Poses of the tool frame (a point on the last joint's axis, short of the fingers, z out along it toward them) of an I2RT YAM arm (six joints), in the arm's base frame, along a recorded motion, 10 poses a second.
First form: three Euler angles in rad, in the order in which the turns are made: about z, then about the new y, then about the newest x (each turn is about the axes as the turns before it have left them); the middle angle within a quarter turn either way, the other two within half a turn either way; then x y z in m.
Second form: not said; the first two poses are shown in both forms.
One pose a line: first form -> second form
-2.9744, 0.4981, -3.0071, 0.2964, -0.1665, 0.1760 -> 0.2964, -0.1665, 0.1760, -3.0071, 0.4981, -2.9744
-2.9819, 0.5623, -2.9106, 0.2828, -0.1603, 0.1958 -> 0.2828, -0.1603, 0.1958, -2.9106, 0.5623, -2.9819
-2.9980, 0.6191, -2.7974, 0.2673, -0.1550, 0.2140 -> 0.2673, -0.1550, 0.2140, -2.7974, 0.6191, -2.9980
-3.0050, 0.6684, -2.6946, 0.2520, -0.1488, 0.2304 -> 0.2520, -0.1488, 0.2304, -2.6946, 0.6684, -3.0050
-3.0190, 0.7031, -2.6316, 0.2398, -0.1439, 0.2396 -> 0.2398, -0.1439, 0.2396, -2.6316, 0.7031, -3.0190
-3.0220, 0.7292, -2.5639, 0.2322, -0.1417, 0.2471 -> 0.2322, -0.1417, 0.2471, -2.5639, 0.7292, -3.0220
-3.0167, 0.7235, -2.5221, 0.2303, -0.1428, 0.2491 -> 0.2303, -0.1428, 0.2491, -2.5221, 0.7235, -3.0167
